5 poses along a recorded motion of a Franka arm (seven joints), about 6.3 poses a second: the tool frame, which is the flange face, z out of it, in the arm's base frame.
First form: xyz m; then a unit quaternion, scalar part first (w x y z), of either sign.
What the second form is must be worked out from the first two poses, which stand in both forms.
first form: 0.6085 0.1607 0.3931 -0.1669 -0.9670 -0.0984 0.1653
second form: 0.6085 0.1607 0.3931 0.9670 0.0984 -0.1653 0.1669
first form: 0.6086 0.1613 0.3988 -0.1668 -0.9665 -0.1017 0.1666
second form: 0.6086 0.1613 0.3988 0.9665 0.1017 -0.1666 0.1668
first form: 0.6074 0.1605 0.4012 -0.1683 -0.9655 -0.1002 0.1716
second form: 0.6074 0.1605 0.4012 0.9655 0.1002 -0.1716 0.1683
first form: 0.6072 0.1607 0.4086 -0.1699 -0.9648 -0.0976 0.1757
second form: 0.6072 0.1607 0.4086 0.9648 0.0976 -0.1757 0.1699
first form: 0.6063 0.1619 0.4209 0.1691 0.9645 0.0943 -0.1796
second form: 0.6063 0.1619 0.4209 0.9645 0.0943 -0.1796 0.1691
